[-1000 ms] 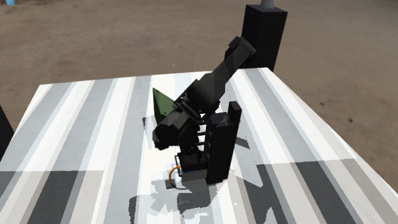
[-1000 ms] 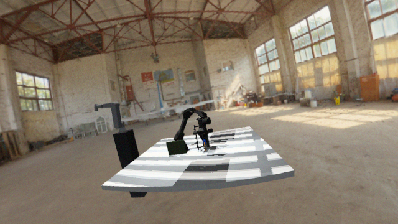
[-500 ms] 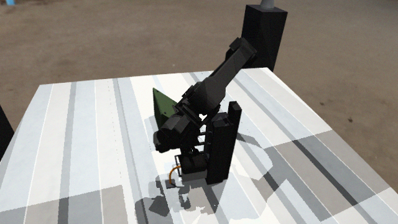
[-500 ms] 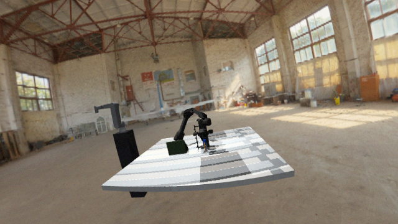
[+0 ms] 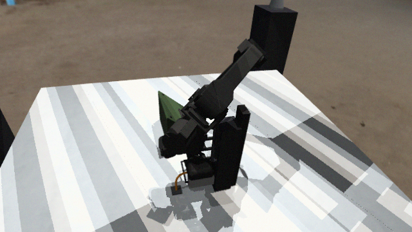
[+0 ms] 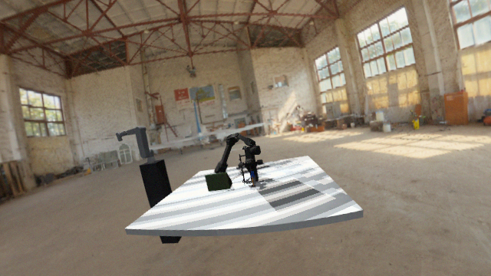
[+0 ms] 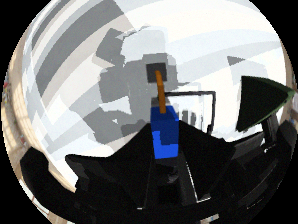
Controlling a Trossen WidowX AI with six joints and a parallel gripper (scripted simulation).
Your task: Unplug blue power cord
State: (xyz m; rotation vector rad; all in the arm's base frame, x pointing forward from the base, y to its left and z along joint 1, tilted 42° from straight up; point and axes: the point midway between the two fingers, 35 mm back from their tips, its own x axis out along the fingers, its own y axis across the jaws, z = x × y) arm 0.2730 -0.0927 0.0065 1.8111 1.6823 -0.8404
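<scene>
Now: gripper tip 3 cm to the right of the blue plug. From my gripper tip the other things lie so: black power strip: 10 cm to the left, 4 cm above, 1 cm ahead.
</scene>
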